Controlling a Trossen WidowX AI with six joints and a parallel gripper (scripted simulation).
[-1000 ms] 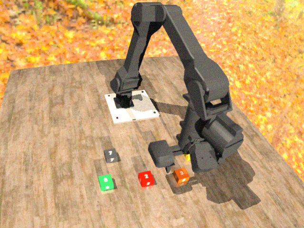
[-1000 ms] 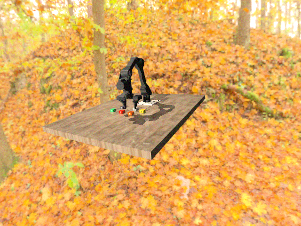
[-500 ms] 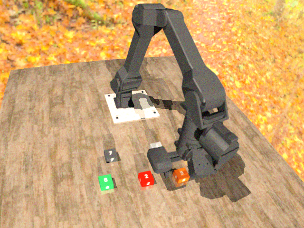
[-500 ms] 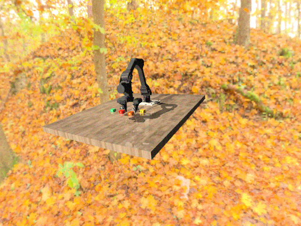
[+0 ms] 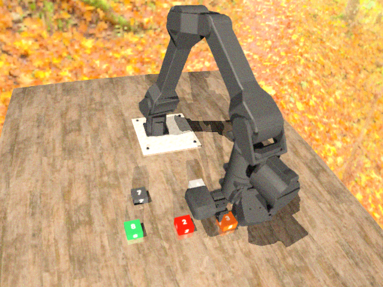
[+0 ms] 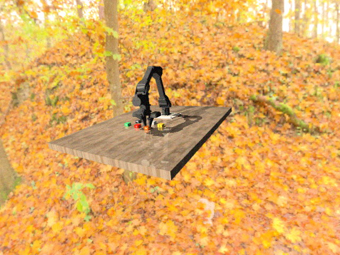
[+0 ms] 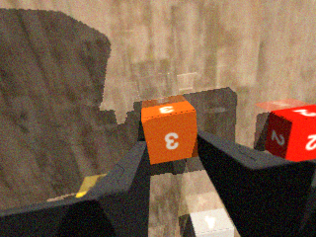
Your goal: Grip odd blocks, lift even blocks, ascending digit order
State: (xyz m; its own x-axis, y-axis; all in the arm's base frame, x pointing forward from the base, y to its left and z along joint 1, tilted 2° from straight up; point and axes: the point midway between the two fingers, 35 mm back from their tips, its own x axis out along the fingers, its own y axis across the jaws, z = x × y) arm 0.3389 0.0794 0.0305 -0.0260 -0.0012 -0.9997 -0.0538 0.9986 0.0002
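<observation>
The orange block is 1 cm ahead of my gripper tip. From my gripper tip the other things lie so: red block: 9 cm to the right, 1 cm behind; dark grey block: 17 cm to the right, 10 cm behind; yellow block: 6 cm to the left, 6 cm behind.
</observation>
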